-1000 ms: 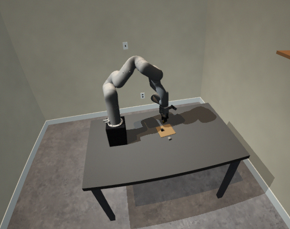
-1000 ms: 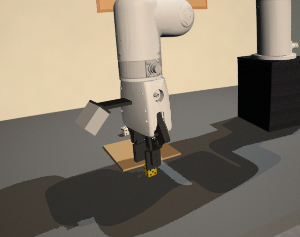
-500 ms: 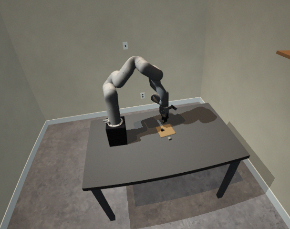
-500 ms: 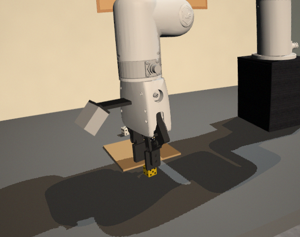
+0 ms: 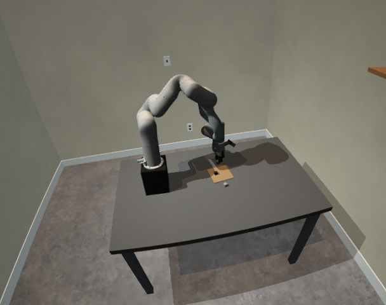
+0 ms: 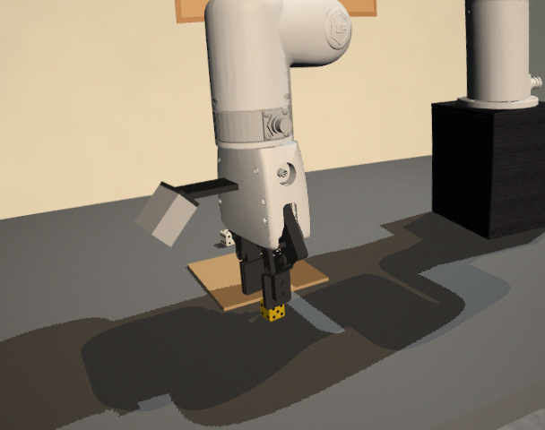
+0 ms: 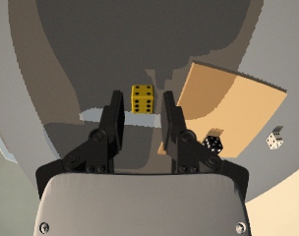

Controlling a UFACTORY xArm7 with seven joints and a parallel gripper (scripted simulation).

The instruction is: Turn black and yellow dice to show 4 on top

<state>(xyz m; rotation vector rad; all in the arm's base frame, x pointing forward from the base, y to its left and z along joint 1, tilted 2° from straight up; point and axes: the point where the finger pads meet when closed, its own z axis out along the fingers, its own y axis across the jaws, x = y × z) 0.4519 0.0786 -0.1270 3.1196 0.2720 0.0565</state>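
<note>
Right now my hand is 40 mm above the yellow die and 10 mm past it. Also, from my hand: tan mat: 110 mm to the right, 40 mm below, 30 mm behind; then black die: 100 mm to the right, 60 mm behind, 30 mm below; then white die: 230 mm to the right, 40 mm below, 40 mm behind.
</note>
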